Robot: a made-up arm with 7 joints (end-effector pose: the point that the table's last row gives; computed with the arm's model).
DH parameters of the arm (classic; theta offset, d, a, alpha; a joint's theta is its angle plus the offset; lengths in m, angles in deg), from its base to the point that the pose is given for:
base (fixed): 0 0.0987 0 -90
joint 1: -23.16 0 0.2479 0
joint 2: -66.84 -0.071 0.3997 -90
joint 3: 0 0.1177 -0.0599 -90
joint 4: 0 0.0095 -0.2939 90
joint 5: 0 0.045 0.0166 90
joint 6: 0 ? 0.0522 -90
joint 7: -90 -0.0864 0.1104 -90
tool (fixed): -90 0.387 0 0
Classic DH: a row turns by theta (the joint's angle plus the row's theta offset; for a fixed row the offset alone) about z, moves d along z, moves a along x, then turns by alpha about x.
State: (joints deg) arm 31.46 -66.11 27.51 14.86 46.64 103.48 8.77
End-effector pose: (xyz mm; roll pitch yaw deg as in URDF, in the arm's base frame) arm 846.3 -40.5 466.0 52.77 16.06 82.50
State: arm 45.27 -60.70 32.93 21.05 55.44 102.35 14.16
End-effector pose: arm 972.4 -15.6 225.1 71.50 3.39 89.10
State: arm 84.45 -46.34 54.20 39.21 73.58 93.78 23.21
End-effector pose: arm 898.4 -10.4 -547.7 123.35 -24.36 57.81
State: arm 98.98 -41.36 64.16 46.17 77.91 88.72 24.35
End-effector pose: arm 687.1 -46.9 -800.2 140.70 -17.49 34.64
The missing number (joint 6, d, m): -0.2775
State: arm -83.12 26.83 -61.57 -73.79 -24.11 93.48 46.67
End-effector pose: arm -389.9 -706.9 813.6 -47.45 36.49 -152.88
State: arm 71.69 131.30 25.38 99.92 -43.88 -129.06 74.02
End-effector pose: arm 21.7 -550.0 -20.6 67.14 -12.19 54.29
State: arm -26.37 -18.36 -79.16 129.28 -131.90 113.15 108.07
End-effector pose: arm 184.3 -46.9 155.8 -145.49 -13.04 -123.82
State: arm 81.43 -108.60 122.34 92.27 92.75 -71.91 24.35
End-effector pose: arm 547.7 340.6 754.4 -38.49 57.89 27.35
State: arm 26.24 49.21 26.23 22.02 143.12 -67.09 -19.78
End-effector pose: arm 137.1 146.6 108.6 5.25 53.05 -154.53
